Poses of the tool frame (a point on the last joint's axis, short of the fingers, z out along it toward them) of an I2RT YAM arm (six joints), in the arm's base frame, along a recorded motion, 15 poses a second.
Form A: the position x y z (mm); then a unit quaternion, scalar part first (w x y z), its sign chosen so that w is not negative.
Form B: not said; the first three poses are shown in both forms.
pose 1, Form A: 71.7, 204.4, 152.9, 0.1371, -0.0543, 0.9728, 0.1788
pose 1, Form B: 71.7, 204.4, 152.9, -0.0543, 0.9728, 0.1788, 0.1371
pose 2, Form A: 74.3, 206.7, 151.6, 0.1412, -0.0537, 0.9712, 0.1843
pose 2, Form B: 74.3, 206.7, 151.6, -0.0537, 0.9712, 0.1843, 0.1412
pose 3, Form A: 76.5, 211.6, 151.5, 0.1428, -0.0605, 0.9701, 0.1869
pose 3, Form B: 76.5, 211.6, 151.5, -0.0605, 0.9701, 0.1869, 0.1428
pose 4, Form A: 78.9, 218.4, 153.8, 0.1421, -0.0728, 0.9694, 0.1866
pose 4, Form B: 78.9, 218.4, 153.8, -0.0728, 0.9694, 0.1866, 0.1421
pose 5, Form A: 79.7, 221.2, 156.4, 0.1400, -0.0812, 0.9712, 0.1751
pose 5, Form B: 79.7, 221.2, 156.4, -0.0812, 0.9712, 0.1751, 0.1400
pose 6, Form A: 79.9, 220.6, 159.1, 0.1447, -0.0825, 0.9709, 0.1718
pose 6, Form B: 79.9, 220.6, 159.1, -0.0825, 0.9709, 0.1718, 0.1447
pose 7, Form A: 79.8, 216.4, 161.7, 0.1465, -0.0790, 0.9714, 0.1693
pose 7, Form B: 79.8, 216.4, 161.7, -0.0790, 0.9714, 0.1693, 0.1465
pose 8, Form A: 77.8, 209.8, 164.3, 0.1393, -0.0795, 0.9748, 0.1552
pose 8, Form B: 77.8, 209.8, 164.3, -0.0795, 0.9748, 0.1552, 0.1393
